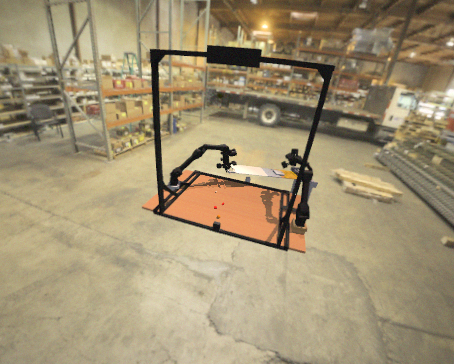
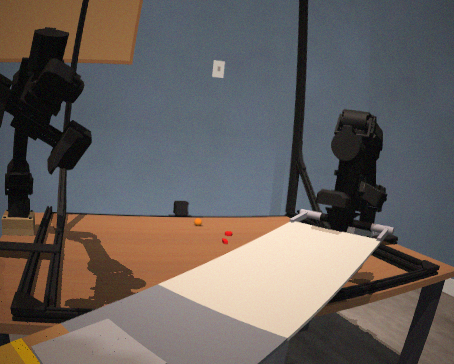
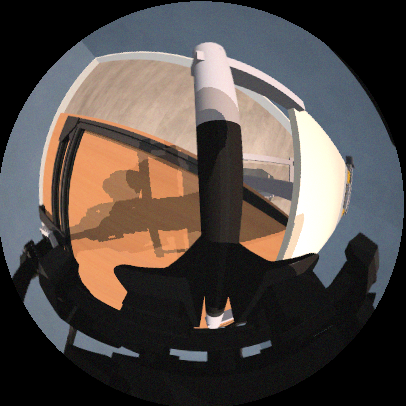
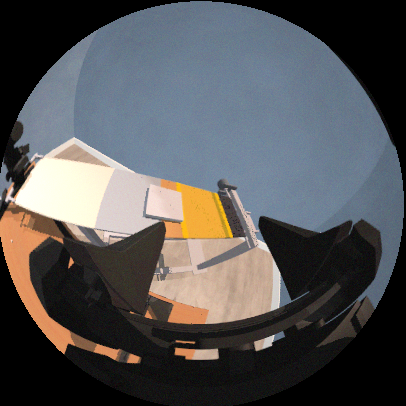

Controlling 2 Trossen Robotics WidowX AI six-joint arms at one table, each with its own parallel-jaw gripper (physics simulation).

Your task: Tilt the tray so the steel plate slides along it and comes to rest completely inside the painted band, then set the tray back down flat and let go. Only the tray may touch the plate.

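Note:
The long tray (image 1: pixel 245 171) (image 2: pixel 265 280) (image 3: pixel 320 175) (image 4: pixel 65 187) is tilted, its cream end raised and the banded end lower. My left gripper (image 1: pixel 228 169) (image 2: pixel 347 224) (image 3: pixel 212 234) is shut on the dark grip of the tray's handle at the cream end. The pale square steel plate (image 2: pixel 100 345) (image 4: pixel 164 202) lies flat on the tray, over the grey section and orange strip, with its front edge at the near yellow line of the painted band (image 4: pixel 202 210). Most of the plate is outside the band. My right gripper (image 1: pixel 289 161) (image 4: pixel 213 224) is open and empty, above and apart from the tray.
A support stand (image 4: pixel 196 255) shows under the banded end, which has an end bar (image 4: pixel 242 215). Black frame rails (image 1: pixel 240 236) edge the orange table (image 1: pixel 190 207) (image 2: pixel 150 245), with tall frame posts (image 1: pixel 157 125) (image 2: pixel 301 100) rising from it. Small red pieces (image 2: pixel 228 233) and an orange ball (image 2: pixel 198 221) lie on it.

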